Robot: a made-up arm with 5 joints.
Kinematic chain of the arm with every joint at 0, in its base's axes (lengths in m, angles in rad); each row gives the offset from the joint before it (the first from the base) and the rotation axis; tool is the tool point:
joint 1: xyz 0 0 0.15 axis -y
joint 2: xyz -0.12 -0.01 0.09 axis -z
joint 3: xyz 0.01 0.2 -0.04 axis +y
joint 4: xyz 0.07 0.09 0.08 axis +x
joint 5: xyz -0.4 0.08 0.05 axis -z
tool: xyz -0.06 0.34 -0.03
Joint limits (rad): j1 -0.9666..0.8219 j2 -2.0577..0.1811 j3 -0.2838..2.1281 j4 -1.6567..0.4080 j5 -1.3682..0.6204
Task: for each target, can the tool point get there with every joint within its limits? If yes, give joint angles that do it. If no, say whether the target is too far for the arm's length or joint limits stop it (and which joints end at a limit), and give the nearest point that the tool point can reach.
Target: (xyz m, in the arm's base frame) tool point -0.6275 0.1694 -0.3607
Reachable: yes | joints 0.4490 -0.3358 -0.0473 -1.3067 -0.6834
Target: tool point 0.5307 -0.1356 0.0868
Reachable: no: joint limits stop it (at a limit: joint 1, joint 2, joint 3, joint 4, joint 5) | nearest point 0.6801 0.2229 0.2716 | short by 0.430 m
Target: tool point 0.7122 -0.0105 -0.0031
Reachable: no: joint limits stop it (at a limit: joint 1, joint 2, joint 3, joint 4, joint 5) | nearest point 0.6921 0.2618 0.1193 | short by 0.299 m
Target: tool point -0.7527 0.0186 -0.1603
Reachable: yes | joints 0.6803 -0.5063 0.7786 -1.4715 -0.4660
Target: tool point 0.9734 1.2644 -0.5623
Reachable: no: too far | nearest point 0.5056 0.5604 -0.0400 | short by 0.994 m
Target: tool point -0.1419 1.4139 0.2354
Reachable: no: too far | nearest point -0.2190 0.7895 0.2818 | short by 0.631 m
